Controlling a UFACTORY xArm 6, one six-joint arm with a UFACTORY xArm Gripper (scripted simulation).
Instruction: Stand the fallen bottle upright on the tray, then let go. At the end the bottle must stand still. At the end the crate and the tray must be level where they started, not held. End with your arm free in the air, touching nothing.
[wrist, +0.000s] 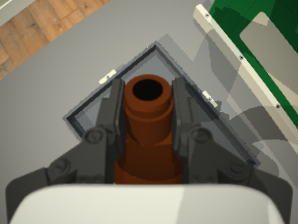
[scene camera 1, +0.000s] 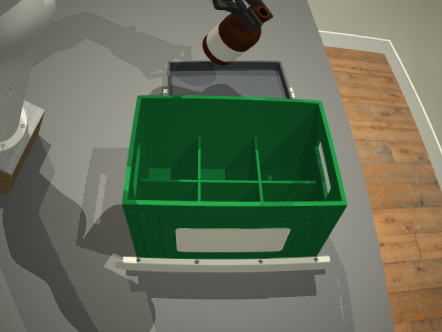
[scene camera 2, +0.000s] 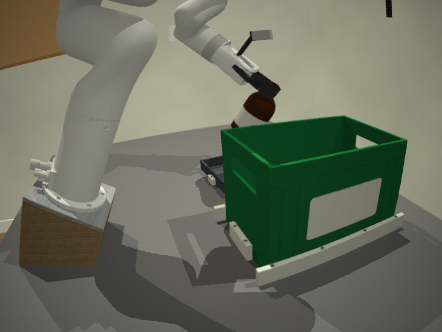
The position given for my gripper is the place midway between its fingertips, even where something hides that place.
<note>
I see my gripper [scene camera 2: 276, 94], a brown bottle [scene camera 1: 230, 38], a green crate [scene camera 1: 207, 145] and a dark grey tray [scene camera 1: 248, 78].
The brown bottle also shows in the wrist view [wrist: 148, 159] and in scene camera 2 [scene camera 2: 257, 109]. The green crate also shows in scene camera 2 [scene camera 2: 284, 208]. The dark grey tray also shows in the wrist view [wrist: 154, 59].
</note>
